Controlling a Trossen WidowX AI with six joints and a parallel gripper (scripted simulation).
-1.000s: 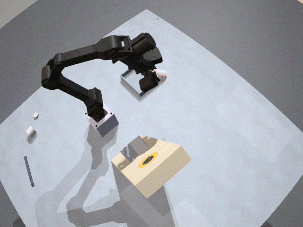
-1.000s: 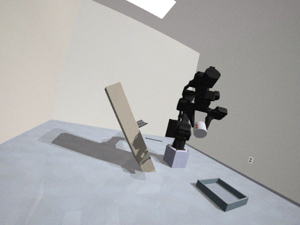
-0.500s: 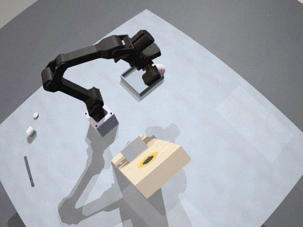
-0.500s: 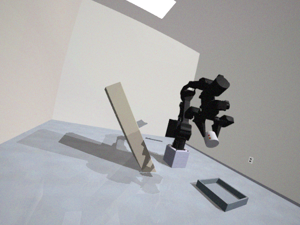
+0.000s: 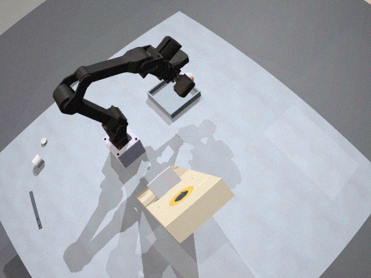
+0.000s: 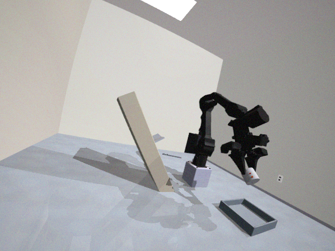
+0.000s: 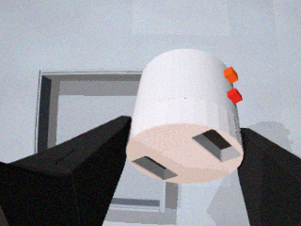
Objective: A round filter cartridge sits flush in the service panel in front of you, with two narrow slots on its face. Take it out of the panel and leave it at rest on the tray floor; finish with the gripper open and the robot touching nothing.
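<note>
The tray lies 8 cm behind my gripper tip and 17 cm below it. Round my gripper tip: round filter cartridge right at my gripper tip.
</note>
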